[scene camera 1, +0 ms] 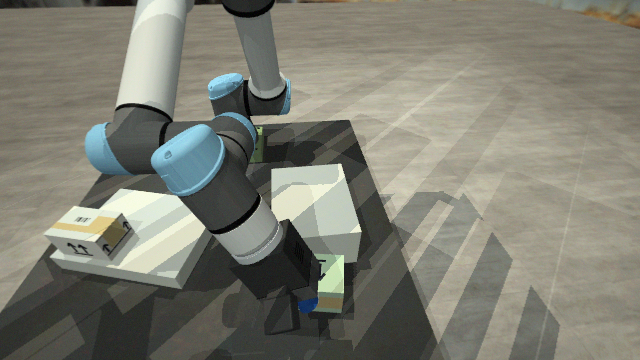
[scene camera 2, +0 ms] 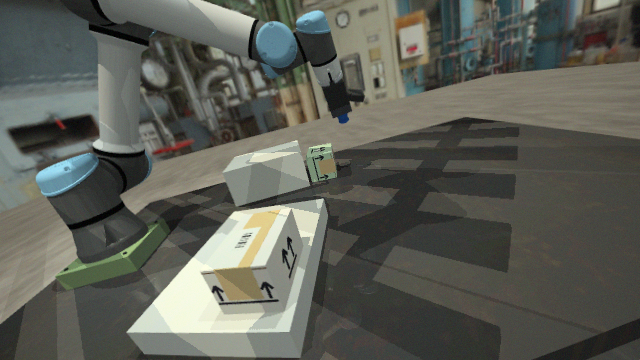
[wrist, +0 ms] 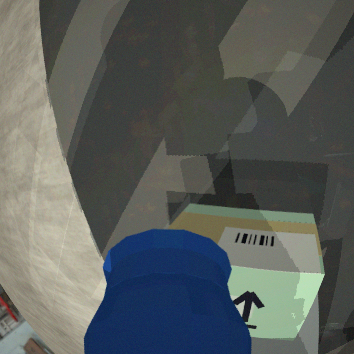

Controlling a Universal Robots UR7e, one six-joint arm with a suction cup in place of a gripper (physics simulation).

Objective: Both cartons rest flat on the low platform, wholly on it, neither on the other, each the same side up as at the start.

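Seen in the pictures: hand, tool point: [scene camera 1: 308, 302] [scene camera 2: 343, 120] [wrist: 165, 279]; arm's base, link origin: [scene camera 2: 116, 243].
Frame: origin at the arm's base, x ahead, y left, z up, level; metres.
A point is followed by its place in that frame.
Note:
The white carton [scene camera 1: 90, 231] {y -0.255, x 0.466, z 0.079 m} [scene camera 2: 250, 260] {y -0.339, x 0.445, z 0.079 m} rests flat and upright, arrows up, on the low platform [scene camera 1: 165, 250] {y -0.117, x 0.478, z 0.004 m} [scene camera 2: 175, 305] {y -0.292, x 0.297, z 0.004 m}, towards one end. The green carton [scene camera 1: 331, 277] {y 0.265, x 0.611, z 0.045 m} [scene camera 2: 321, 164] {y 0.162, x 0.584, z 0.011 m} [wrist: 280, 300] {y 0.186, x 0.600, z 0.045 m} lies on its side on the dark table top beside the taller white block. Its barcode face points sideways and its arrows point away from the block. My suction cup [scene camera 1: 307, 306] [scene camera 2: 343, 119] [wrist: 167, 245] is open with nothing on it. In scene camera 2 it hangs clearly above the green carton, apart from it. In scene camera 1 my tool hides part of that carton.
The taller white block [scene camera 1: 320, 205] {y 0.261, x 0.436, z 0.075 m} [scene camera 2: 267, 172] {y 0.141, x 0.412, z 0.038 m} stands against or very close to the green carton, between it and my green base plate [scene camera 1: 258, 145] {y 0.077, x 0.045, z 0.000 m} [scene camera 2: 120, 265] {y -0.089, x 0.061, z -0.018 m}. The arm reaches over the space between platform and block. The dark table top's edge [scene camera 1: 385, 215] {y 0.460, x 0.382, z -0.045 m} runs beyond the block.

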